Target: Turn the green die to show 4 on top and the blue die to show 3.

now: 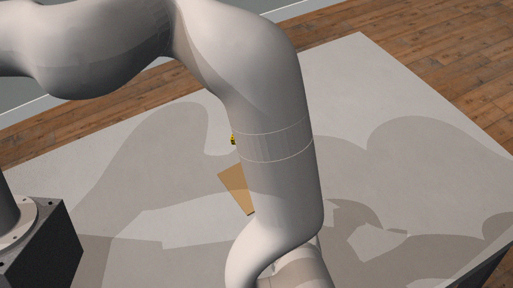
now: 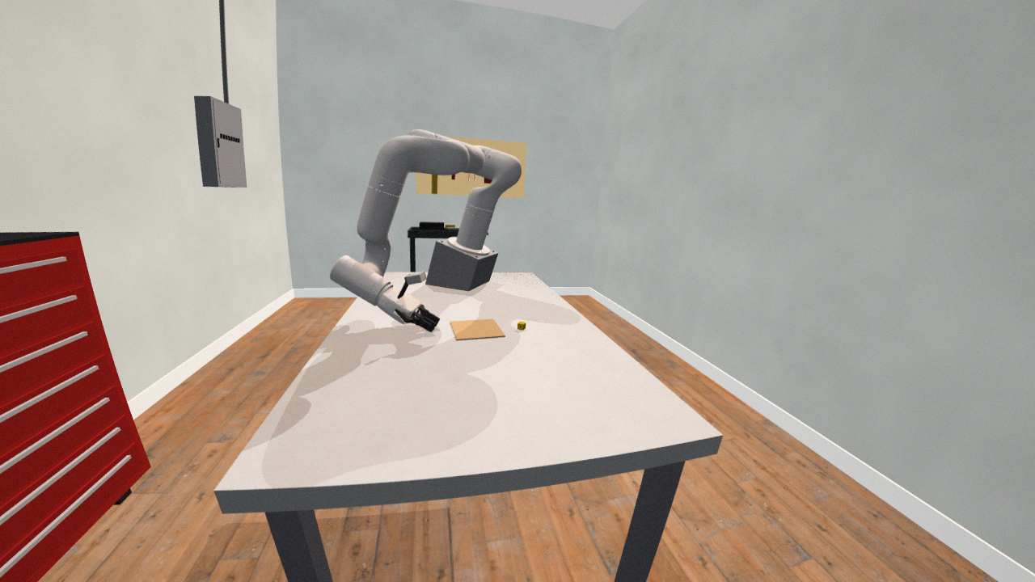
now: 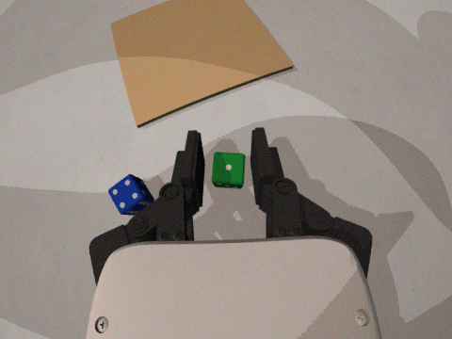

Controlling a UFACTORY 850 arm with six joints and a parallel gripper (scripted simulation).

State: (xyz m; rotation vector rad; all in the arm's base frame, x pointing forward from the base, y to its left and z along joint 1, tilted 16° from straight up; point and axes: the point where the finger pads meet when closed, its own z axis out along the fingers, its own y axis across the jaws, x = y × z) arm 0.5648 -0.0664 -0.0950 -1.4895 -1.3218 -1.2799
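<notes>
The green die lies 10 mm below my hand. Also, from my hand: blue die (70 mm behind, 10 mm below); tan mat (140 mm to the left, 20 mm below, 10 mm behind); yellow die (270 mm to the left, 20 mm behind, 10 mm below).
</notes>
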